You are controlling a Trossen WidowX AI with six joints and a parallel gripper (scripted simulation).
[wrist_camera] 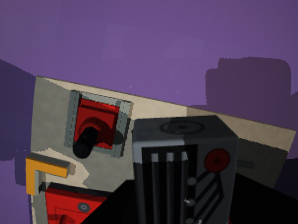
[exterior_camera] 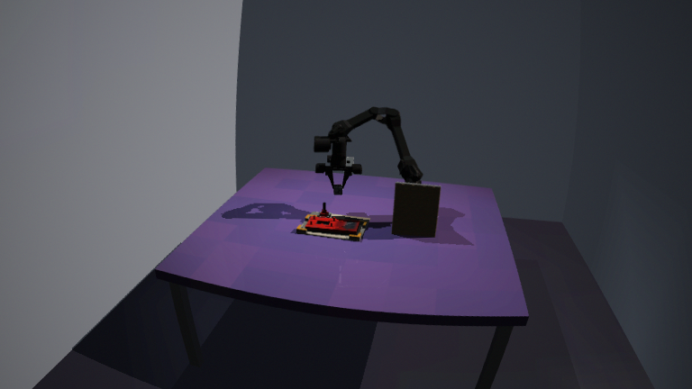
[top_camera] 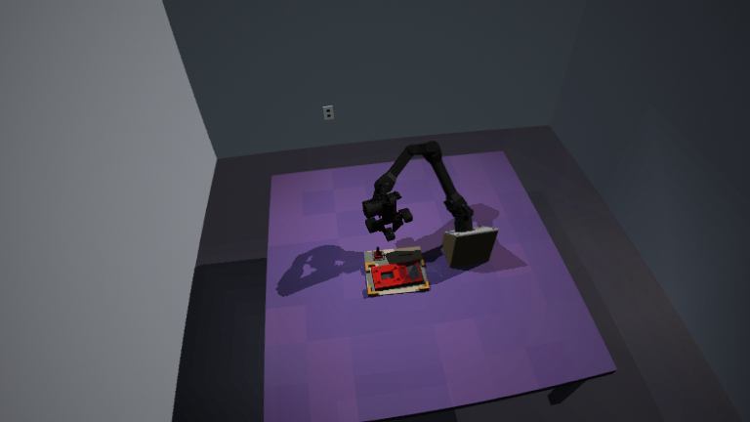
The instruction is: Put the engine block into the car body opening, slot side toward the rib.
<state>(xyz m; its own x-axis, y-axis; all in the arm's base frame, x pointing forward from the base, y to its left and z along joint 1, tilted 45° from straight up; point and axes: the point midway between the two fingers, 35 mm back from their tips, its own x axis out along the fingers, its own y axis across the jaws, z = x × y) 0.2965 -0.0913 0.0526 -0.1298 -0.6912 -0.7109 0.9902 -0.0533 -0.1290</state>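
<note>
My gripper tip is now 50 mm short of the dark upright post, 10 mm to the right of it and 90 mm above it. Round my gripper tip: engine block (10 mm below).
</note>
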